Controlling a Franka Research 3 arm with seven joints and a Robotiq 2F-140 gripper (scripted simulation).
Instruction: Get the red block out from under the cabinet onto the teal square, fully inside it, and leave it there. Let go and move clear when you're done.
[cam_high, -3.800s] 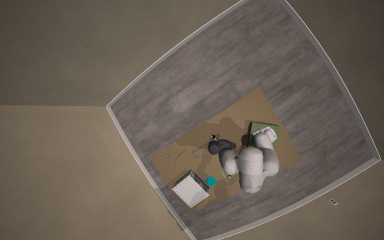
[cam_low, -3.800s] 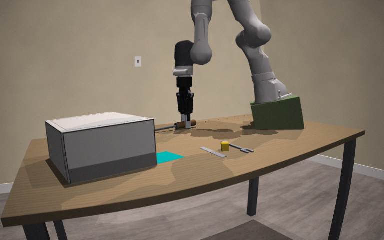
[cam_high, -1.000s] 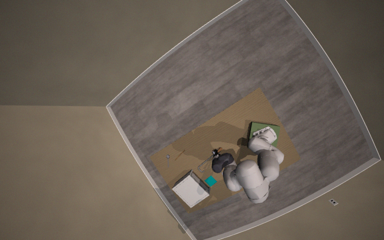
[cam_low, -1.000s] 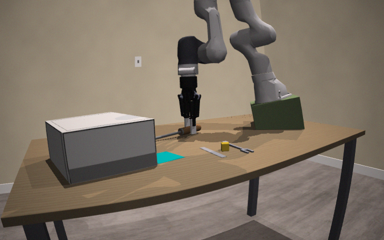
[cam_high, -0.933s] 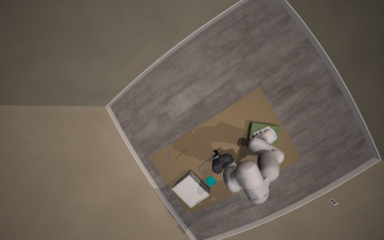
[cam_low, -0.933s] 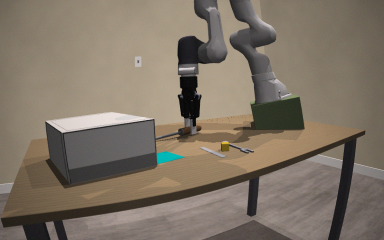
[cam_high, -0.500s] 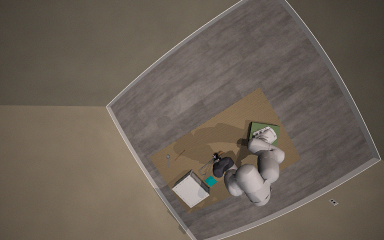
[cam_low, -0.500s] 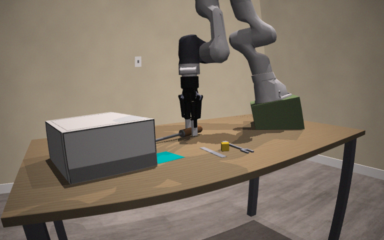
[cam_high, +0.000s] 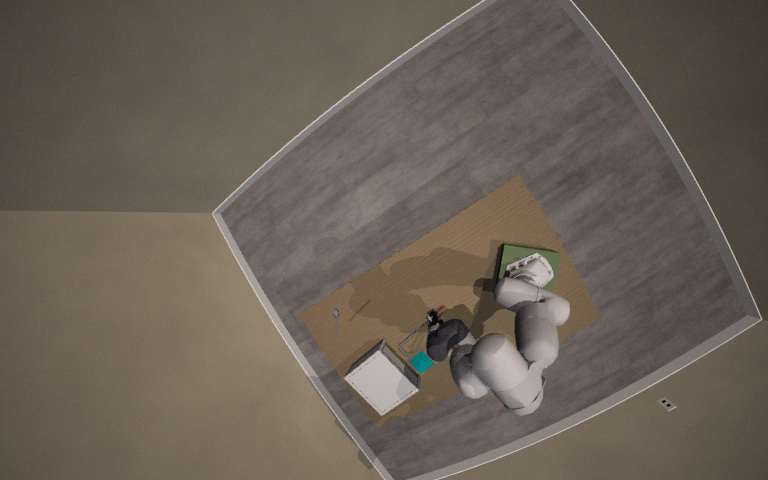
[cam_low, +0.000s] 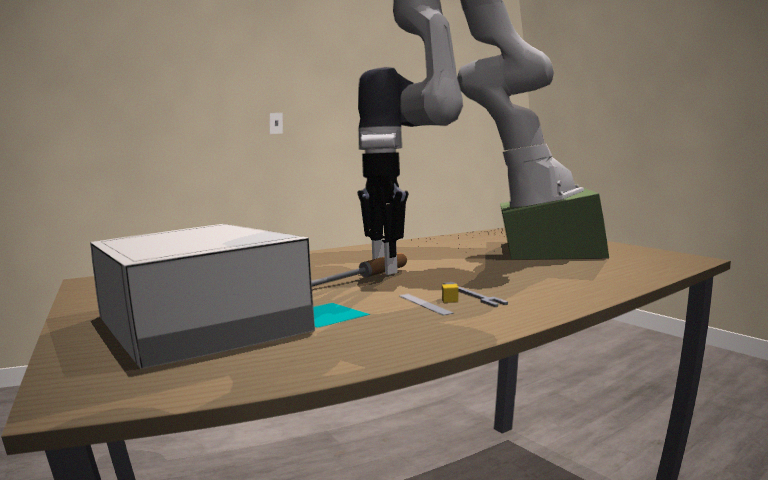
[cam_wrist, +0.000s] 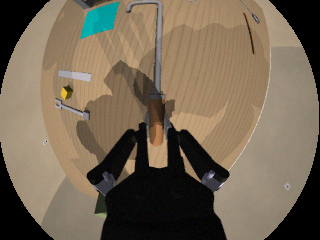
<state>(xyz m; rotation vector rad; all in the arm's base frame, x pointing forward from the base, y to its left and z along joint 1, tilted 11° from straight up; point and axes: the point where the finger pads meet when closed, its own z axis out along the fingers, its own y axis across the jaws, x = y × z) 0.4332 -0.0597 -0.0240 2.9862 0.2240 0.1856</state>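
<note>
My hand is 24 cm short of the teal square, 19 cm to the right of it and 4 cm above it. From my hand the other things lie so: hooked tool (12 cm ahead, 5 cm to the left, 2 cm below); yellow cube (4 cm ahead, 25 cm to the left, 2 cm below); forked tool (1 cm behind, 26 cm to the left, 3 cm below).
</note>
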